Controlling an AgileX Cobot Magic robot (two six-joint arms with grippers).
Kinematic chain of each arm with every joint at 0, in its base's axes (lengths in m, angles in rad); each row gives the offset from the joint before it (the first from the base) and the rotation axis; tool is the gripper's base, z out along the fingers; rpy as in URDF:
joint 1: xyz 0 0 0.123 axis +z
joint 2: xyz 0 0 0 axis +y
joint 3: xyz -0.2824 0 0.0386 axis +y
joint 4: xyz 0.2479 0 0.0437 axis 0.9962 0 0.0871
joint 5: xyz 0 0 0 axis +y
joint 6: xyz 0.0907 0 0.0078 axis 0.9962 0 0.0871
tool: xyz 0 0 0 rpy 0 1.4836 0
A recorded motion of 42 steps. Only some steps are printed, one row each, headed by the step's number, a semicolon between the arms.
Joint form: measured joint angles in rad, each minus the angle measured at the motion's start. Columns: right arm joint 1, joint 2, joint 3, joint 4, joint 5, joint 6; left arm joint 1, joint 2, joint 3, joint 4, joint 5, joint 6.
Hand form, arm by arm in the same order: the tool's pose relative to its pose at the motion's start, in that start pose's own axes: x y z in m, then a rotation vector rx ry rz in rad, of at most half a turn. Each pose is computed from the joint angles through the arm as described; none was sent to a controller.
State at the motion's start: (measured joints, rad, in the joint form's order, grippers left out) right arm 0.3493 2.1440 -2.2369 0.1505 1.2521 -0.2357; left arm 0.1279 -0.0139 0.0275 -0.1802 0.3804 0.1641
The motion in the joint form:
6: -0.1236 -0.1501 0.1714 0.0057 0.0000 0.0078; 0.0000 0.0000 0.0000 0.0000 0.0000 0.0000
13: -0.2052 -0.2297 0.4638 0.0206 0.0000 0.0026; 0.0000 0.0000 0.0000 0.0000 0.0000 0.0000
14: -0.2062 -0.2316 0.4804 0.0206 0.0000 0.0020; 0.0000 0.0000 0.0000 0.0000 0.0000 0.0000
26: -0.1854 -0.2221 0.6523 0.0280 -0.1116 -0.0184; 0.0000 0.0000 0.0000 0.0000 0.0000 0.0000
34: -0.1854 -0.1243 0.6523 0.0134 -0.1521 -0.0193; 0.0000 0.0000 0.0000 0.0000 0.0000 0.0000
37: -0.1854 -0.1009 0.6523 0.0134 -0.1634 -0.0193; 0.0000 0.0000 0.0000 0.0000 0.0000 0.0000
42: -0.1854 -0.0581 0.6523 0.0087 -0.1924 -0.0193; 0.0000 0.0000 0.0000 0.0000 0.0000 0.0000
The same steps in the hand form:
6: 0.0312 -0.0429 -0.0417 0.0512 0.0146 0.1205; 0.0000 0.0000 0.0000 0.0000 0.0000 0.0000
13: 0.0892 -0.0639 -0.0198 0.0204 0.2078 0.2328; 0.0000 0.0000 0.0000 0.0000 0.0000 0.0000
14: 0.0926 -0.0637 -0.0174 0.0167 0.2216 0.2360; 0.0000 0.0000 0.0000 0.0000 0.0000 0.0000
26: 0.1192 -0.0547 0.0231 -0.0089 0.2880 0.2302; 0.0000 0.0000 0.0000 0.0000 0.0000 0.0000
34: 0.1283 -0.0628 0.0630 -0.0090 0.3476 0.2371; 0.0000 0.0000 0.0000 0.0000 0.0000 0.0000
37: 0.1308 -0.0644 0.0725 -0.0111 0.3593 0.2407; 0.0000 0.0000 0.0000 0.0000 0.0000 0.0000
42: 0.1354 -0.0677 0.0901 -0.0084 0.3744 0.2438; 0.0000 0.0000 0.0000 0.0000 0.0000 0.0000

